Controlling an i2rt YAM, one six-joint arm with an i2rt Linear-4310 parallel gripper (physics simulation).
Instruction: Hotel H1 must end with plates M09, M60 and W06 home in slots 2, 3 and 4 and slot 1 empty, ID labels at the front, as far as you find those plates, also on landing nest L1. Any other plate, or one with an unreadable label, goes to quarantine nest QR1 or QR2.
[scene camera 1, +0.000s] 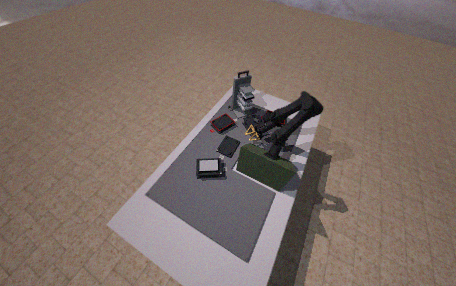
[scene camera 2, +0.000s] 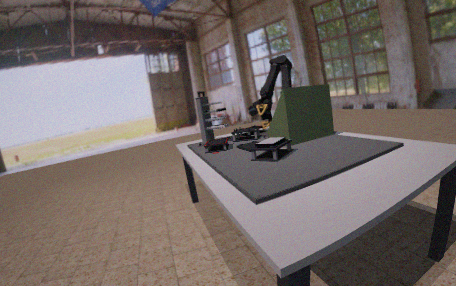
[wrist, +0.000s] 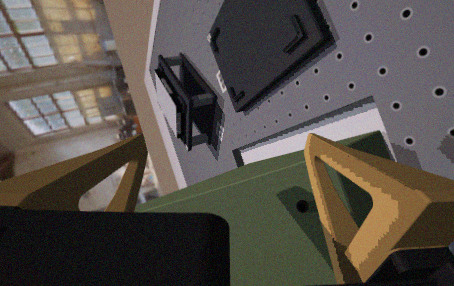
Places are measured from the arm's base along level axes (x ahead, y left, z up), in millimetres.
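Pixels of known places: gripper, fingertip midpoint: (scene camera 1: 247, 137) (scene camera 2: 262, 122) (wrist: 225, 142); arm's base, link origin: (scene camera 1: 272, 156) (scene camera 2: 300, 109).
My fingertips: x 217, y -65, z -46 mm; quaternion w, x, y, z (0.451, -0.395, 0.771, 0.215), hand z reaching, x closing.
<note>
Ahead of a thing's pixels: the offset from my fingertips to its middle.
The hotel @(dy -310, dx +241, dz +64 mm) (scene camera 1: 236, 95) (scene camera 2: 204, 120) is a grey tower at the far end of the table, with several plates or shelves stacked on its side; their labels and slot numbers are unreadable. A light-topped plate @(dy +318, dx +93, dz -53 mm) (scene camera 1: 209, 165) (scene camera 2: 271, 141) (wrist: 167, 100) lies on a raised black nest @(dy +318, dx +93, dz -82 mm) (wrist: 202, 97); neither label is readable. A red-edged nest @(dy -66, dx +262, dz -88 mm) (scene camera 1: 222, 122) (scene camera 2: 216, 145) stands near the hotel, and another red edge shows partly behind the arm in scene camera 1. My gripper (scene camera 1: 252, 133) (scene camera 2: 263, 117) (wrist: 225, 142) is open and empty, above the mat beside the green block.
The tall green block (scene camera 1: 265, 167) (scene camera 2: 310, 112) (wrist: 225, 200) stands beside the arm. A dark flat stand (scene camera 1: 229, 146) (wrist: 265, 45) with corner brackets lies between the red-edged nest and the light-topped plate. Another dark stand (scene camera 2: 246, 133) is near the arm.
</note>
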